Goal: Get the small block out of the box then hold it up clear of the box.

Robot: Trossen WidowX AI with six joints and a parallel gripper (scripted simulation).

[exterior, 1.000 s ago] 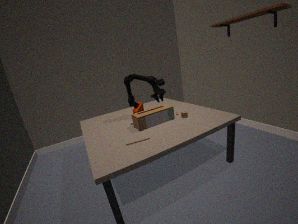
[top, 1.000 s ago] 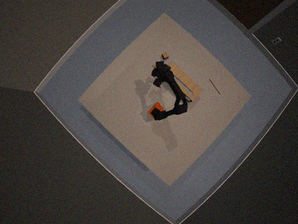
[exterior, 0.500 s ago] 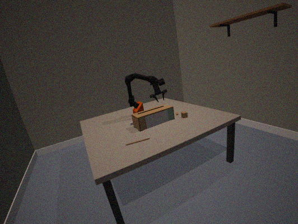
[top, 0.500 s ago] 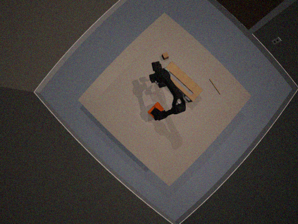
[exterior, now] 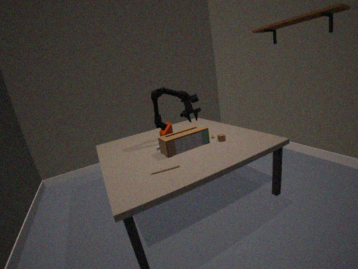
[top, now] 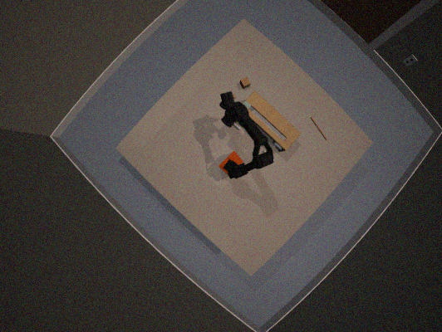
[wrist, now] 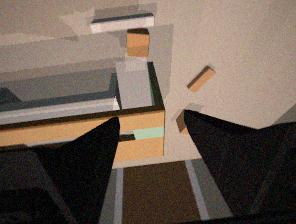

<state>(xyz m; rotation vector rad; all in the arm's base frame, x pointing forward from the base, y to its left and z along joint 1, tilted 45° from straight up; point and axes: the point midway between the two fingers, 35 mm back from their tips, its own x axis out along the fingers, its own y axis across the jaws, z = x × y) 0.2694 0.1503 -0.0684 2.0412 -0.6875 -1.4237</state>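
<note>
Right now the flat tan piece is 9 cm ahead of my gripper tip, 12 cm to the left of it and 16 cm below it. From my gripper tip the other things lie so: thin wooden stick 31 cm ahead, 48 cm to the right, 16 cm below; tan cube 22 cm ahead, 10 cm to the left, 14 cm below.
</note>
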